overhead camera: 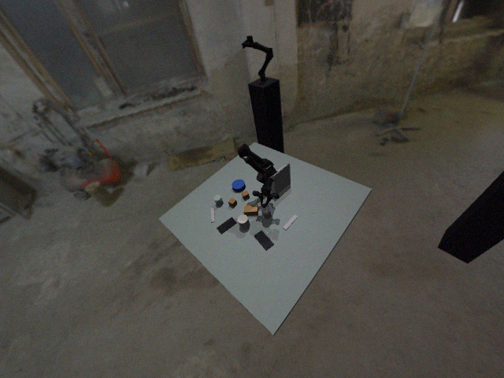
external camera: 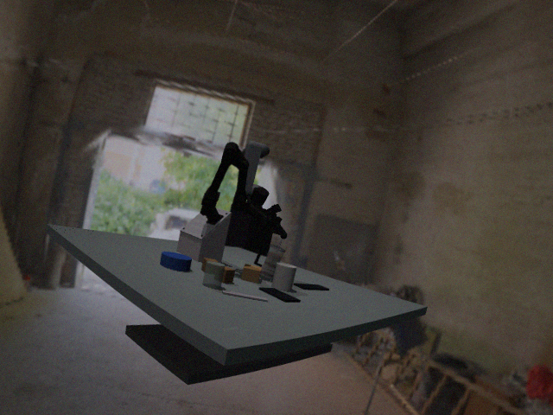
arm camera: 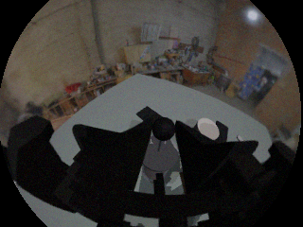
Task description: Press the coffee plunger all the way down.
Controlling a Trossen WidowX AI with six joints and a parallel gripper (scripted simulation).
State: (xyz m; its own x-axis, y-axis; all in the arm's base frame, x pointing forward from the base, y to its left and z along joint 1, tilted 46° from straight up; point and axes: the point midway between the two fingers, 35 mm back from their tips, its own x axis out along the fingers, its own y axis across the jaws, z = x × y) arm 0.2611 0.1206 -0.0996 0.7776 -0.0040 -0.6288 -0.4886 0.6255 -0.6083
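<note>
Now: gripper tip 9 cm above the coffee press, 4 cm past it and 2 cm to the left of it. From my gripper tip the other things lie so: blue disc: 46 cm to the right, 18 cm below, 10 cm behind; white cylinder: 15 cm below, 14 cm ahead, 10 cm to the right; orange block: 17 cm below, 16 cm to the right, 1 cm ahead.
</note>
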